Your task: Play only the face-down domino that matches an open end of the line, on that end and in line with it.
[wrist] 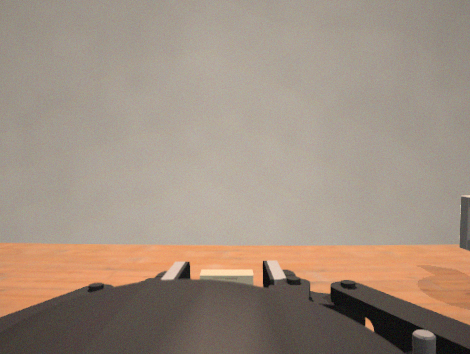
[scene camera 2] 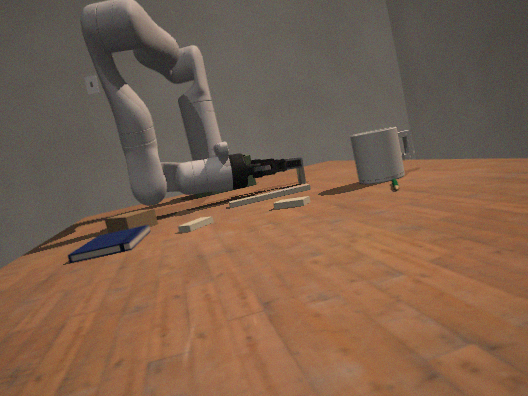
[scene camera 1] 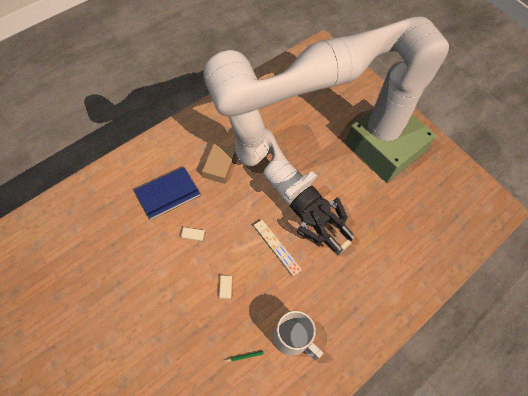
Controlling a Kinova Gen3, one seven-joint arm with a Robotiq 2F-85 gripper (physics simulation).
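Places are measured from the arm's base along level axes (x ahead, y left, z up), in millimetres.
Where they show: gripper, fingertip midpoint: [scene camera 2: 299,162] [scene camera 1: 345,245]; arm's base, origin of the base link: [scene camera 1: 384,126].
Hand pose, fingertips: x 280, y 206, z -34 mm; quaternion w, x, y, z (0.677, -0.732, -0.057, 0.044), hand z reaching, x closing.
Observation:
Each offset is from my fingertips to the top centre of the thing. "*": to the spot under its first point.
The domino line @[* dy -89, dx +129, dz -38 mm] [scene camera 1: 277,247] [scene camera 2: 270,196] lies face up, with a single green pip at its upper-left end and red pips at its lower-right end in scene camera 1. One blank-backed domino @[dy -223, dx +285, dz -38 mm] [scene camera 1: 193,233] [scene camera 2: 196,224] lies near the blue book; another @[dy -70, dx +284, dz -38 mm] [scene camera 1: 225,286] [scene camera 2: 291,202] lies left of the line's red end. My gripper [scene camera 1: 345,243] [scene camera 2: 301,172] [wrist: 226,281] is partly open, low to the right of the line. A third domino @[dy -2, dx +0, dz +5 mm] [scene camera 1: 347,245] [wrist: 226,276] shows between the fingertips, with a gap on each side in the wrist view; its pips cannot be read.
A grey mug @[dy +119, dx +215, dz +38 mm] [scene camera 1: 295,333] [scene camera 2: 378,156] stands beyond the line's red end, near a green pencil @[dy +83, dx +332, dz -40 mm] [scene camera 1: 246,356] [scene camera 2: 395,185]. A blue book @[dy -355, dx +286, dz -36 mm] [scene camera 1: 167,192] [scene camera 2: 110,242] and a brown block @[dy -360, dx +133, dz -18 mm] [scene camera 1: 217,163] [scene camera 2: 132,219] are at the upper left in scene camera 1.

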